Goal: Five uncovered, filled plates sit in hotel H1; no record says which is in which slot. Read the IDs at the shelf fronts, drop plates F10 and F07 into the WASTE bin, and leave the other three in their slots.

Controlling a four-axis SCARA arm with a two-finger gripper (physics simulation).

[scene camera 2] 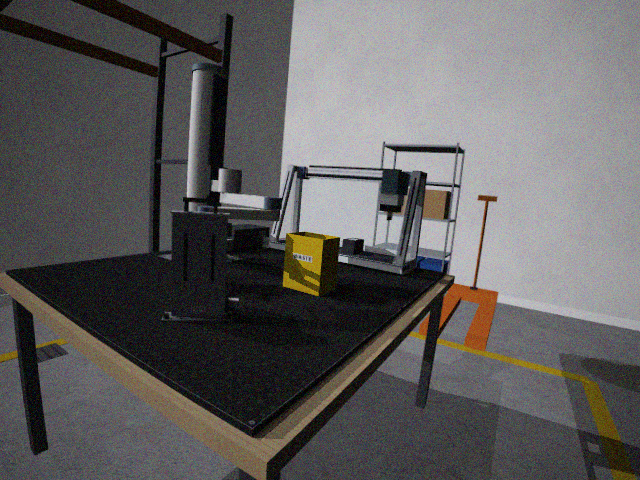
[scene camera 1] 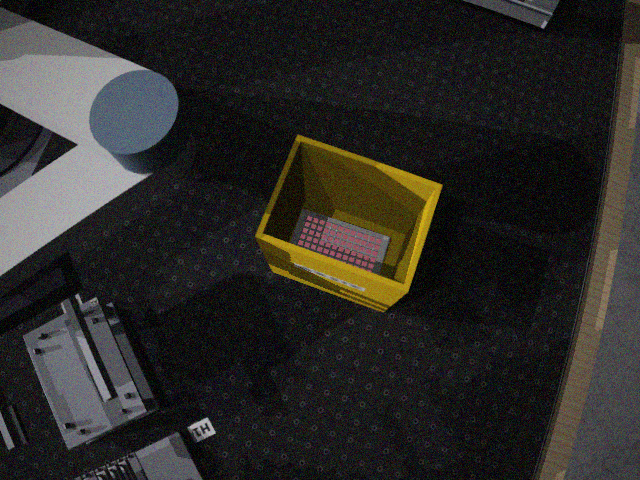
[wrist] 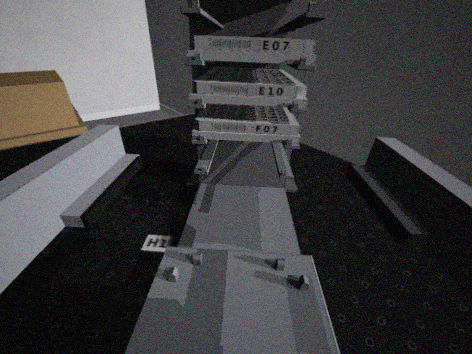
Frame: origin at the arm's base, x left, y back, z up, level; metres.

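Where they show: gripper, between the fingertips: [scene camera 1: 62,423] [wrist: 244,150].
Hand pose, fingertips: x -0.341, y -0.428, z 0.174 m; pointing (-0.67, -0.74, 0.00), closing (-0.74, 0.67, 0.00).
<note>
After its pixels a point has its place.
Hotel H1 [scene camera 2: 199,242] @[x -0.493, y -0.590, z 0.219 m] [wrist: 235,220] @[x -0.412, y -0.513, z 0.021 m] stands ahead of my gripper. In the wrist view, its plates read, from upper to lower, E07 [wrist: 240,48] @[x -0.381, y -0.480, z 0.216 m], E10 [wrist: 225,91] @[x -0.374, y -0.487, z 0.189 m] and F07 [wrist: 230,127] @[x -0.377, y -0.484, z 0.162 m]. Bare rails show below F07 and above E07; the hotel's top is out of the wrist view. My gripper [wrist: 244,150] @[x -0.341, y -0.428, z 0.174 m] is open and empty, its fingers wide apart and nearer the camera than the shelf fronts. In scene camera 2 the fingers cannot be made out. The yellow WASTE bin [scene camera 1: 392,291] @[x -0.086, y -0.713, z 0.187 m] [scene camera 2: 328,266] @[x -0.036, y -0.726, z 0.112 m] holds a plate [scene camera 1: 343,240] @[x -0.014, y -0.643, z 0.032 m] with pink wells; its ID is unreadable.
A low plate with pegs [scene camera 1: 62,369] @[x -0.306, y -0.356, z 0.073 m] [wrist: 260,315] @[x -0.333, y -0.396, z 0.073 m] lies in front of the hotel. The H1 label [scene camera 1: 201,429] @[x -0.317, y -0.547, z 0.013 m] [wrist: 156,243] @[x -0.317, y -0.547, z 0.013 m] is beside the hotel base. A gantry machine [scene camera 2: 346,173] @[x 0.623, y -0.426, z 0.484 m] stands beyond the bin. A cardboard box [wrist: 35,107] shows behind the left finger.
</note>
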